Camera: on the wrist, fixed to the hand. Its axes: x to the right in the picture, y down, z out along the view.
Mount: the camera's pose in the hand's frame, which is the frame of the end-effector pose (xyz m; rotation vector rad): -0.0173 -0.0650 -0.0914 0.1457 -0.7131 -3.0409
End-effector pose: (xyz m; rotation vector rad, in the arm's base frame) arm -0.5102 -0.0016 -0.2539 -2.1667 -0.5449 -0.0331
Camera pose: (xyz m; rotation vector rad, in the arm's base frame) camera -0.5360 -0.0446 -0.1521 -0.6956 2.9483 0.6743
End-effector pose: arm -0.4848 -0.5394 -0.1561 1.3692 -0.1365 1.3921
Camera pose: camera -0.4995 -0.4601 -0.2359 0.5262 1.1046 -1.5896
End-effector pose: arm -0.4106 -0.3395 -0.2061 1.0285 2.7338 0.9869
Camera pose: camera -0.4586 -0.4373 -0.1745 -1.9005 0.8208 -0.3472
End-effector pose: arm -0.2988 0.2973 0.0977 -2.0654 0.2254 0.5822
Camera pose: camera -0.2604 0.2541 0.1954 -0.0520 -2.4387 -0.7171
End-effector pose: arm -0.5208 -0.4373 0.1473 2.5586 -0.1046 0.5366
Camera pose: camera -0.5576 -0.3356 0.1815 0.2938 2.5058 -1.3409
